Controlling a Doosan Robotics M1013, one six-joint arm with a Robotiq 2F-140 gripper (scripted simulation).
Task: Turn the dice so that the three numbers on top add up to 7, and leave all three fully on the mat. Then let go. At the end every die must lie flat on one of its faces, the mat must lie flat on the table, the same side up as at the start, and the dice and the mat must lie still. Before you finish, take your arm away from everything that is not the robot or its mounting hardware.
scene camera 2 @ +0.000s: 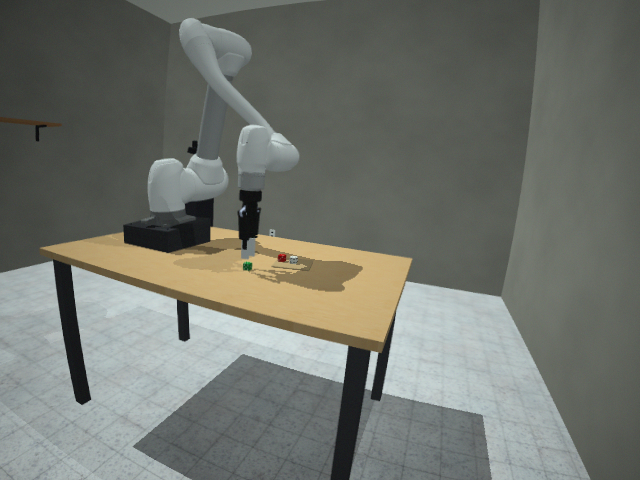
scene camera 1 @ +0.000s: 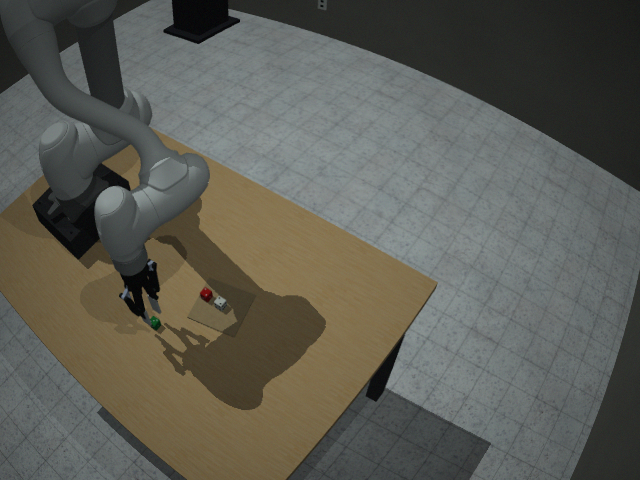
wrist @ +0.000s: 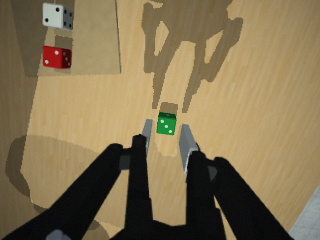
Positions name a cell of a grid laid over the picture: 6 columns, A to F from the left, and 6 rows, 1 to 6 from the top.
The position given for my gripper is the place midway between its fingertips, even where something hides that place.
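My gripper is what I see here: my gripper (scene camera 1: B4), which I find again as the gripper (scene camera 2: C4). The wrist view has it too, my own gripper (wrist: D4).
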